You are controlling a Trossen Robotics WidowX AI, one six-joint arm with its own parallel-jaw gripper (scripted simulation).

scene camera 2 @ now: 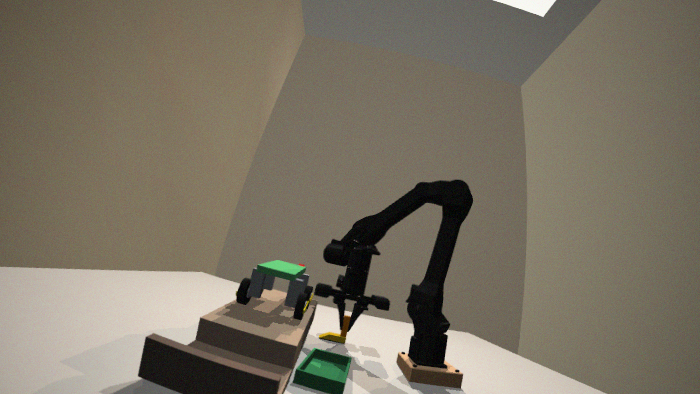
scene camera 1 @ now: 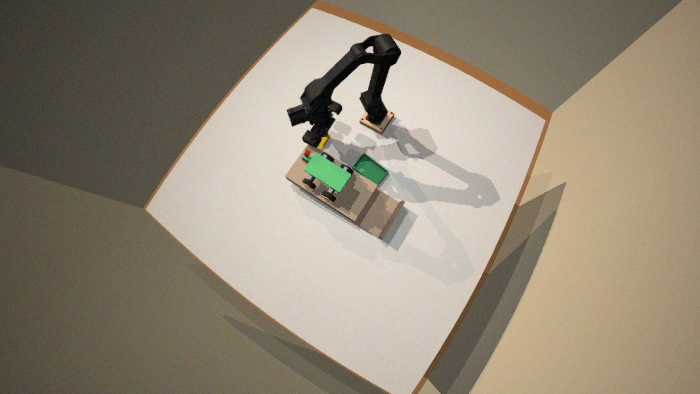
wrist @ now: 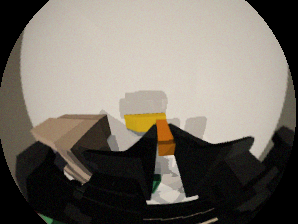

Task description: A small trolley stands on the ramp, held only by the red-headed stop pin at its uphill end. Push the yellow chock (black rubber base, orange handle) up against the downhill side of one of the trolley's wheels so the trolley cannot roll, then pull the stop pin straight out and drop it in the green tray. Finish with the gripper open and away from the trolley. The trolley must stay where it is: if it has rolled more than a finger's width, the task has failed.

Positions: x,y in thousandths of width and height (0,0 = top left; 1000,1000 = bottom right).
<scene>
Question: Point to a trolley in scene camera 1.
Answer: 459,423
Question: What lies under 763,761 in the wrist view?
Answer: My gripper.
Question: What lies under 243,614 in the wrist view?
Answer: A brown ramp.
</scene>
